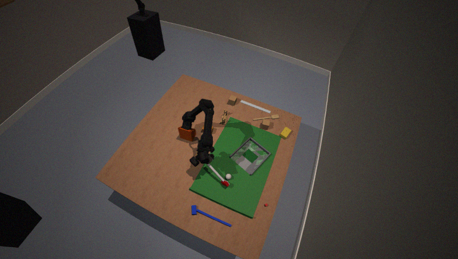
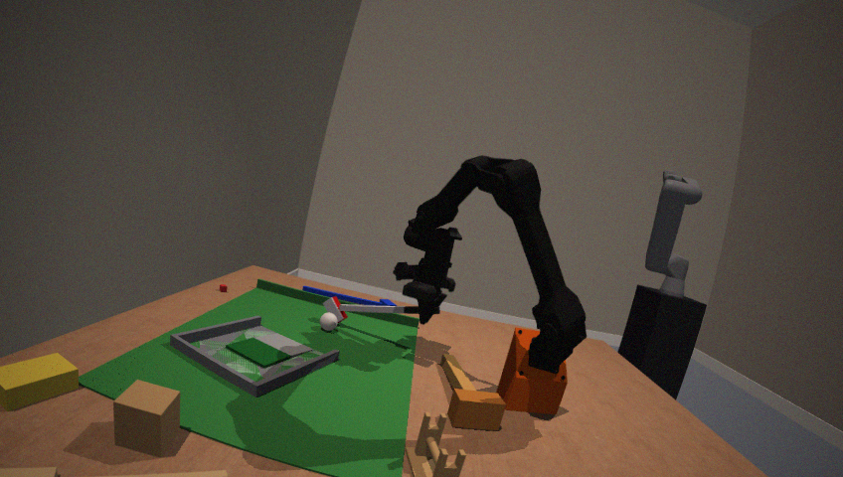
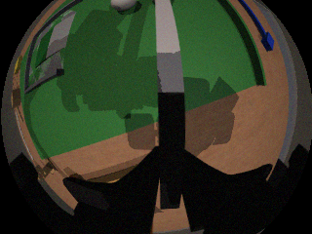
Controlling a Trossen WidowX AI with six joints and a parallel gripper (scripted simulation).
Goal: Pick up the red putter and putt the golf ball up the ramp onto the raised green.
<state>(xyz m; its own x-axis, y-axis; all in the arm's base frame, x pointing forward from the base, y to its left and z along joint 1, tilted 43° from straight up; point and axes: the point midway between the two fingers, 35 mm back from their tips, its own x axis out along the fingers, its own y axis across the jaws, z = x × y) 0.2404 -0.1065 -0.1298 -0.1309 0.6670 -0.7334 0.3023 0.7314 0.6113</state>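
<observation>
My gripper tip is now 11 cm short of the red putter, 3 cm to the left of it and 1 cm above it. From my gripper tip the other things lie so: grey walled frame: 29 cm ahead, 25 cm to the left, 7 cm below; then white golf ball: 22 cm ahead, 1 cm to the right, 5 cm below; then blue putter: 22 cm ahead, 32 cm to the right, 6 cm below.
</observation>
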